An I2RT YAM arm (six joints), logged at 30 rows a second.
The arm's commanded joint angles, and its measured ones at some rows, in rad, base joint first. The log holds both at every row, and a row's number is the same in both.
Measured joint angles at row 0:
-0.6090, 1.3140, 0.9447, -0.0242, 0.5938, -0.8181
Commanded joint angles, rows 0 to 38:
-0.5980, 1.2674, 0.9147, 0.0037, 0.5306, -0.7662
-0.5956, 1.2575, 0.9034, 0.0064, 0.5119, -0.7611
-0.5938, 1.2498, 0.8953, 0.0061, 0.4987, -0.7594
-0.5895, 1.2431, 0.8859, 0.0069, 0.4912, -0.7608
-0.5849, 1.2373, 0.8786, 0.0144, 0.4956, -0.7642
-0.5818, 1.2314, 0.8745, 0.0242, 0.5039, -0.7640
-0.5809, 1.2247, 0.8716, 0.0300, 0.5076, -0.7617
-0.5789, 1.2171, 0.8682, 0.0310, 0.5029, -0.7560
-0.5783, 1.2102, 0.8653, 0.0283, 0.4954, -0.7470
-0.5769, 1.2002, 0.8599, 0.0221, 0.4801, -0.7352
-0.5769, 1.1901, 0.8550, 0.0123, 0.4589, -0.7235
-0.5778, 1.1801, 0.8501, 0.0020, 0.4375, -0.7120
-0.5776, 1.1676, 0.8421, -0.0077, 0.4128, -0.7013
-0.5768, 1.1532, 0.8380, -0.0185, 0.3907, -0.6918
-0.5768, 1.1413, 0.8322, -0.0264, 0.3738, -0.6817
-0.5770, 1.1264, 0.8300, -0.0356, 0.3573, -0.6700
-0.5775, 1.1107, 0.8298, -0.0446, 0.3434, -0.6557
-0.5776, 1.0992, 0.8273, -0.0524, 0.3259, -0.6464
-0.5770, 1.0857, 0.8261, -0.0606, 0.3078, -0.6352
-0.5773, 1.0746, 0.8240, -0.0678, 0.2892, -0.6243
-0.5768, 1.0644, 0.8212, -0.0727, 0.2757, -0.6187
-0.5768, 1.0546, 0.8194, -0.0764, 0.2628, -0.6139
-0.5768, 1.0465, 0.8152, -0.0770, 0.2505, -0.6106
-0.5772, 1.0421, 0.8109, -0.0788, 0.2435, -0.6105
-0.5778, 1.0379, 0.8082, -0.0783, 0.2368, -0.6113
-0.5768, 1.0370, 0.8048, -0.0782, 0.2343, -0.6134
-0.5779, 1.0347, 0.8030, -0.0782, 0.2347, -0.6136
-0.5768, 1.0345, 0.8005, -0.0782, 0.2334, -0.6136
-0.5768, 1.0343, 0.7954, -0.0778, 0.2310, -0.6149
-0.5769, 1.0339, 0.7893, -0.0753, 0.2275, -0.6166
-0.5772, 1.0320, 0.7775, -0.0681, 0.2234, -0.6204
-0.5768, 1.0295, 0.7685, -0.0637, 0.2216, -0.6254
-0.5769, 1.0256, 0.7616, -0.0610, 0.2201, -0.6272
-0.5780, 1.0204, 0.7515, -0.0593, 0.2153, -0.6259
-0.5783, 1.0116, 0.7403, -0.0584, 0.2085, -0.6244
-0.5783, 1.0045, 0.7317, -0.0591, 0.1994, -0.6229
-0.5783, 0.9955, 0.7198, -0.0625, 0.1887, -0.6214
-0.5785, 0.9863, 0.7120, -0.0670, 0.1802, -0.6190
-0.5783, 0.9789, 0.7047, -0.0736, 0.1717, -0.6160
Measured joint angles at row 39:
-0.5835, 1.0142, 0.7238, -0.0944, 0.2134, -0.6376
